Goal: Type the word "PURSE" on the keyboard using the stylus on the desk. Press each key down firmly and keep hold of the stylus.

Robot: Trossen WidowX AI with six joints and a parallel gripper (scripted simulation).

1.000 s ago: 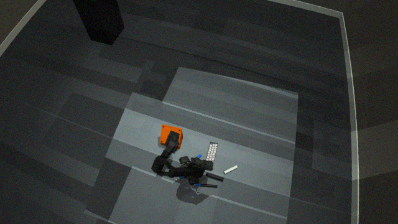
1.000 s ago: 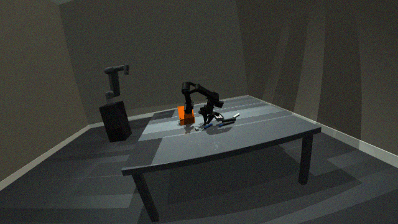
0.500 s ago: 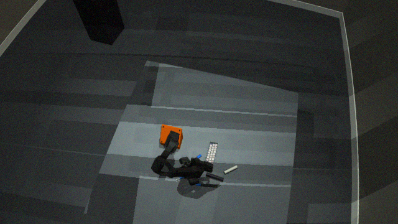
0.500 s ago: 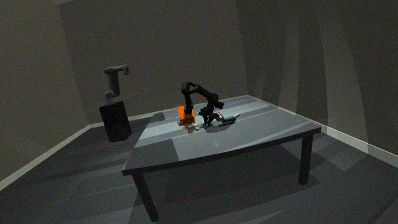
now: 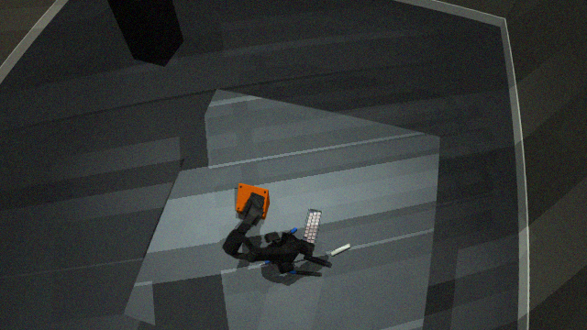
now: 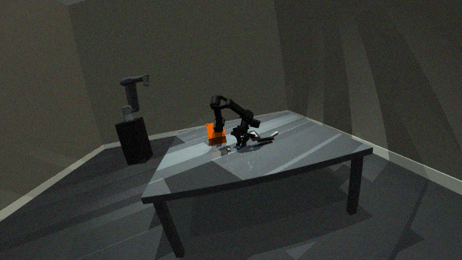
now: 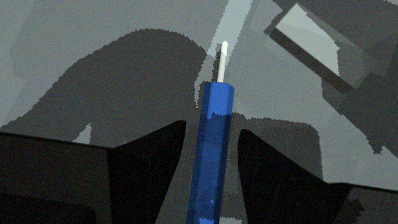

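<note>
My gripper tip is now 80 mm past the grey block. Round my gripper tip: white cylinder 280 mm ahead, 150 mm to the left; stylus tip 30 mm to the right, 30 mm behind; blue stylus 10 mm to the right, 10 mm behind.
</note>
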